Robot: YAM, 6 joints.
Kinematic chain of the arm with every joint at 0, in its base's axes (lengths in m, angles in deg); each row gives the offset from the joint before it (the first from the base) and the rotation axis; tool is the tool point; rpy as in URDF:
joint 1: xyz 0 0 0.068 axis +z
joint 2: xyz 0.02 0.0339 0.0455 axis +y
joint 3: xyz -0.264 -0.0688 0 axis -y
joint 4: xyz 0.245 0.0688 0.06 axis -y
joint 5: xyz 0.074 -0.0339 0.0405 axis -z
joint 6: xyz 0.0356 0 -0.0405 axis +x
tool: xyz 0 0 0 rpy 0 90 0
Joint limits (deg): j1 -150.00..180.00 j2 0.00..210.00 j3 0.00..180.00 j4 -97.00..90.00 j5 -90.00..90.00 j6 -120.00..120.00
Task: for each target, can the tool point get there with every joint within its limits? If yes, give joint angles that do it. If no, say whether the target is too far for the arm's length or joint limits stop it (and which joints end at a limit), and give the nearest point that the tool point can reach.
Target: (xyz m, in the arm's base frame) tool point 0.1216 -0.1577 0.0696
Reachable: yes | joints -54.37 105.51 39.47 -48.89 -11.32 -29.74
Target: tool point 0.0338 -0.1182 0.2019
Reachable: yes | joints -89.91 64.18 34.64 -80.55 -70.58 -89.17
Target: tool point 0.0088 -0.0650 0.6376
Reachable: yes | joints 111.65 43.74 101.28 18.14 -26.36 -26.25
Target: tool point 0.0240 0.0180 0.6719
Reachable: yes | joints 93.82 63.94 129.85 -18.47 45.03 38.71
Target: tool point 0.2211 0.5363 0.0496
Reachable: yes | joints 65.11 164.81 115.92 55.90 -44.96 3.16
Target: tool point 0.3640 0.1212 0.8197
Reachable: no: too far | nearest point 0.2908 0.0968 0.6699 | short by 0.168 m
